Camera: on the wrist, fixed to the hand. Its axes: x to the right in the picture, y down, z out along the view.
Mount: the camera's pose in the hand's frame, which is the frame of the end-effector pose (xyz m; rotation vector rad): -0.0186 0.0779 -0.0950 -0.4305 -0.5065 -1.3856
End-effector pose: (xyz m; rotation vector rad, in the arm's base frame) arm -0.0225 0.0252 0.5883 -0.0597 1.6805 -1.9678
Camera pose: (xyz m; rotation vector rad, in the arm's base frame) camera -0.0132 0.1133 0.5011 1.8317 -1.5022 1.6634
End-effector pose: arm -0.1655 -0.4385 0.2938 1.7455 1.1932 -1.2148
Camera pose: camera -0.0653 -0.3857 0.3449 0.0595 2.1454 -1.7323
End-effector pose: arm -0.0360 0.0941 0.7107 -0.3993 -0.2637 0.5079
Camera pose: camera -0.0519 0.1179 0.5898 -0.4036 -1.0417 -0.8484
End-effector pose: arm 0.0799 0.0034 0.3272 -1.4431 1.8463 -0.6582
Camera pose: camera -0.0391 0.0388 0.3330 -2.7986 0.3837 -0.3848
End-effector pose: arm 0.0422 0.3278 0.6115 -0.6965 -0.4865 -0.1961
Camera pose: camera 0.0863 0.3245 0.4954 -0.7175 -1.3950 -1.4806
